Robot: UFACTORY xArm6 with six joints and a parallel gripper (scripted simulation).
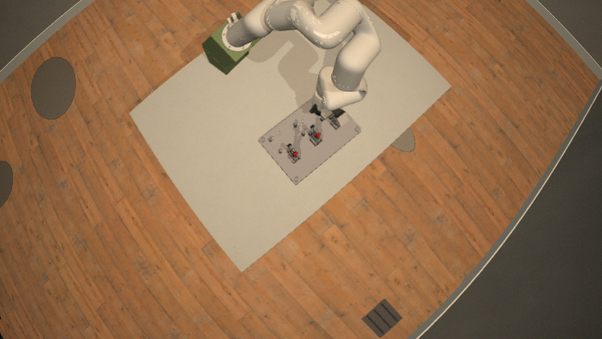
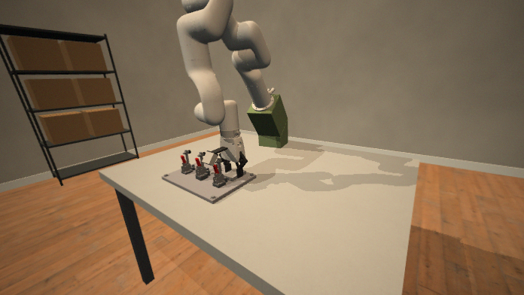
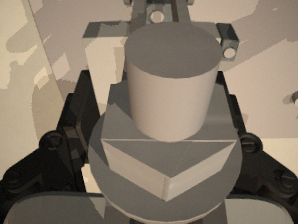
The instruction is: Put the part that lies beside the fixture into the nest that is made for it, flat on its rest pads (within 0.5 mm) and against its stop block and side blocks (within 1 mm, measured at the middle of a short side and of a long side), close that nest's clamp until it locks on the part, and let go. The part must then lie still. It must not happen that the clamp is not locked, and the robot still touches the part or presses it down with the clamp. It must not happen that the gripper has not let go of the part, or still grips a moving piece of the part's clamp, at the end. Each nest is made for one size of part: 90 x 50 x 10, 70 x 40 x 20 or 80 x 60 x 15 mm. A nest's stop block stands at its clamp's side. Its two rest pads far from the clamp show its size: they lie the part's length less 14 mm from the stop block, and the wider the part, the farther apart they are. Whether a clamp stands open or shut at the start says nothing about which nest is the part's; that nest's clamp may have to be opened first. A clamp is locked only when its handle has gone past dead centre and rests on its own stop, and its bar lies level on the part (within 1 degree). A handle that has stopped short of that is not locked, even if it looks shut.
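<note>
Now: the grey part 1 cm below my hand. Round my hand: grey fixture plate: 10 cm to the right, 7 cm ahead, 4 cm below.
</note>
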